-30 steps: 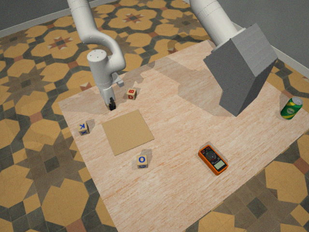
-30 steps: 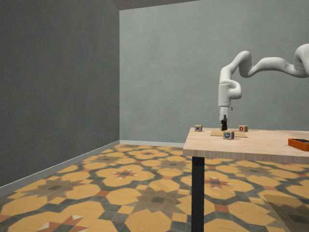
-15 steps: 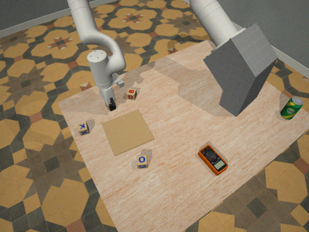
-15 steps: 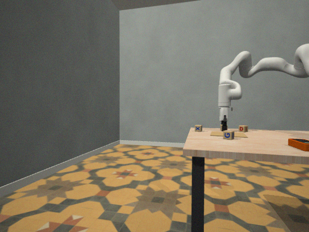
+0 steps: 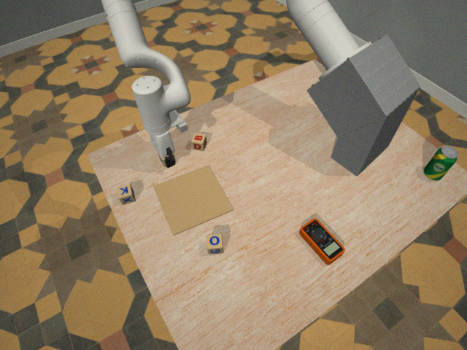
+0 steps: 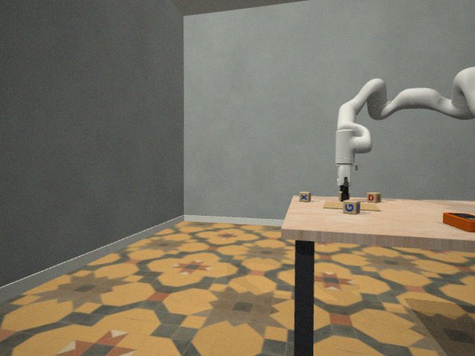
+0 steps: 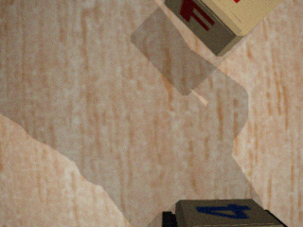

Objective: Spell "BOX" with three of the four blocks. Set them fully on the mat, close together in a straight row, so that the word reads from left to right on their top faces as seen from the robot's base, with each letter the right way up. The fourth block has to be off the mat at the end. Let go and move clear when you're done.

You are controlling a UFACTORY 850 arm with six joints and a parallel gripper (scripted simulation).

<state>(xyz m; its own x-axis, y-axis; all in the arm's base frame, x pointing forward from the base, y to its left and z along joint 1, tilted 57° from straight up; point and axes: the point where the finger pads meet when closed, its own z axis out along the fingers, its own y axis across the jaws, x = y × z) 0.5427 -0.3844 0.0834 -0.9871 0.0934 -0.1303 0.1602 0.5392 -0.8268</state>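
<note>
Right now my hand is 19 cm short of the X block and 4 cm to the right of it. Also, from my hand: B block: 13 cm behind, 2 cm to the left; then O block: 8 cm ahead, 36 cm to the left; then tan mat: 3 cm ahead, 18 cm to the left, 2 cm below.
</note>
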